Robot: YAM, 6 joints.
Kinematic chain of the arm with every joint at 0, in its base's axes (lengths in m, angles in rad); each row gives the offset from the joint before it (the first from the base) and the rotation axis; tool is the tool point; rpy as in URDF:
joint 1: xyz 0 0 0.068 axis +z
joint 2: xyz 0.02 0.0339 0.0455 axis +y
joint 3: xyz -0.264 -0.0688 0 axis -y
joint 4: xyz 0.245 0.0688 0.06 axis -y
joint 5: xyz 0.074 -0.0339 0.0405 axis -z
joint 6: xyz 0.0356 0 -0.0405 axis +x
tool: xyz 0 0 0 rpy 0 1.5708 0
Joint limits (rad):
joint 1: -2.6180..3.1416
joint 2: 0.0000..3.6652
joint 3: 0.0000..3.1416
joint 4: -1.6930..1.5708
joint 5: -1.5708..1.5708
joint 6: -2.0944..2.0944
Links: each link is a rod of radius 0.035 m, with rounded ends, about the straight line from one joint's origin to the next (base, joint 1, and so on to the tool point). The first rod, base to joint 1, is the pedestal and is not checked.
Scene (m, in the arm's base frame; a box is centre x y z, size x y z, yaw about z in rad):
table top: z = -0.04
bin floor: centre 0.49 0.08 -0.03 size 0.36 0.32 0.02 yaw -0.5
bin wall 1: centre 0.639 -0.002 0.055 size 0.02 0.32 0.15 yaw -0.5
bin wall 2: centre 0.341 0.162 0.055 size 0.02 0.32 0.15 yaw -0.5
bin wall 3: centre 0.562 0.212 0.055 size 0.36 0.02 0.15 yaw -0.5
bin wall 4: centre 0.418 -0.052 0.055 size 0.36 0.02 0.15 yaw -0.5
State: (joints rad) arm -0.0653 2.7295 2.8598 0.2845 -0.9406 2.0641
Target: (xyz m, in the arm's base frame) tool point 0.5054 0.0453 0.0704
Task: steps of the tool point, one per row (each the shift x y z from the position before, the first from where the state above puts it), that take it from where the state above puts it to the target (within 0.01 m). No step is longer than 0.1 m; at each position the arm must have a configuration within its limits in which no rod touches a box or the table.
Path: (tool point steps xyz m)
1: 0.0150 0.0137 -0.0723
2: -0.0088 0.0147 -0.0746
3: -0.0322 0.0142 -0.0706
4: -0.0532 0.0121 -0.0609

